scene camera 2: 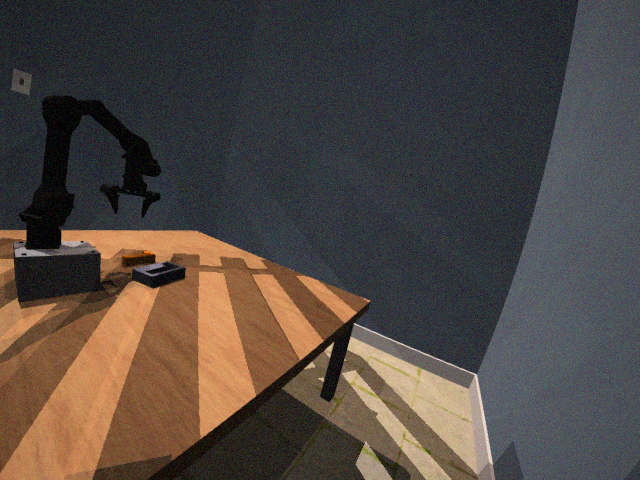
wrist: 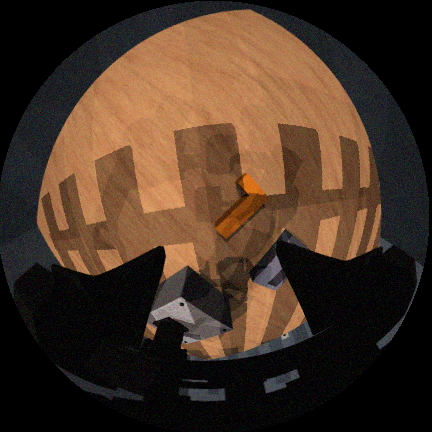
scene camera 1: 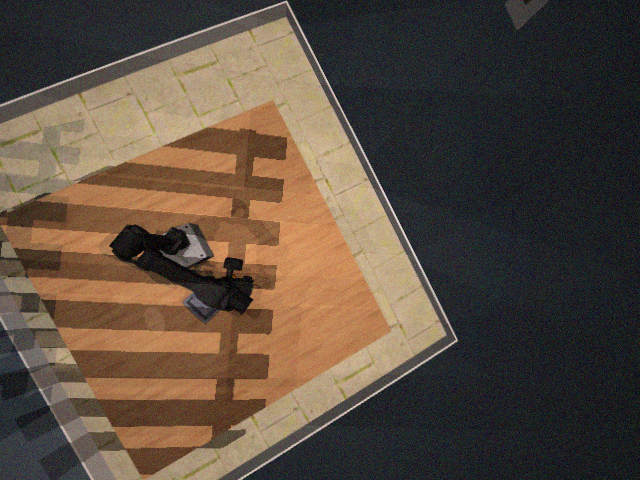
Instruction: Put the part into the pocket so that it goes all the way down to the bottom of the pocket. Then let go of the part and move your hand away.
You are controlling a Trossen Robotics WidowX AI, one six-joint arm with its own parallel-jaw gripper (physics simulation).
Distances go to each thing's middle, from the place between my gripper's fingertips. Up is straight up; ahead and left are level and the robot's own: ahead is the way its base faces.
Scene:
My gripper is now 4 cm short of the pocket block (scene camera 2: 152,275), 21 cm to the left of it and 16 cm above it. From my hand the other things lie so: orange part (wrist: 254,196): 3 cm ahead, 3 cm to the right, 16 cm below.

